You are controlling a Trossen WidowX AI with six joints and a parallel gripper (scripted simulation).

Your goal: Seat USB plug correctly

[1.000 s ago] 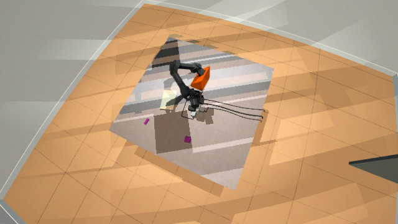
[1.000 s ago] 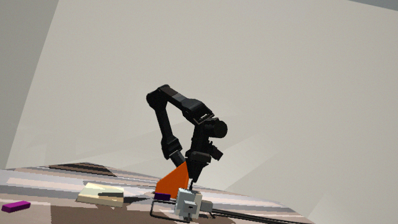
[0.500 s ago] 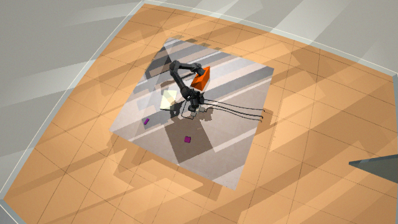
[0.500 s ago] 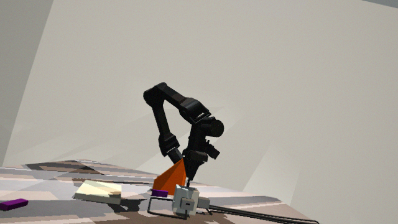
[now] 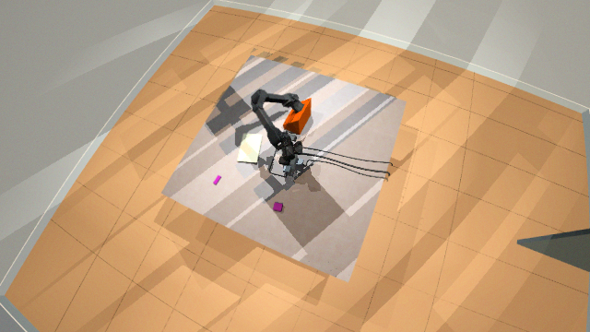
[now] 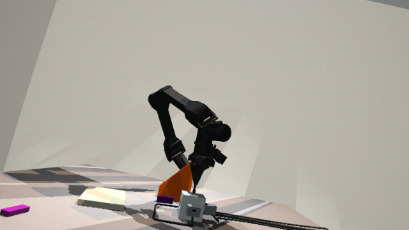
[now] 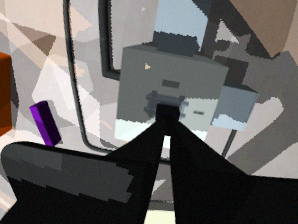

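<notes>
Right now the dark USB plug is 20 mm below my gripper tip. Round my gripper tip: cream pad: 290 mm to the right, 100 mm below; purple block: 400 mm to the right, 280 mm ahead, 100 mm below.
</notes>
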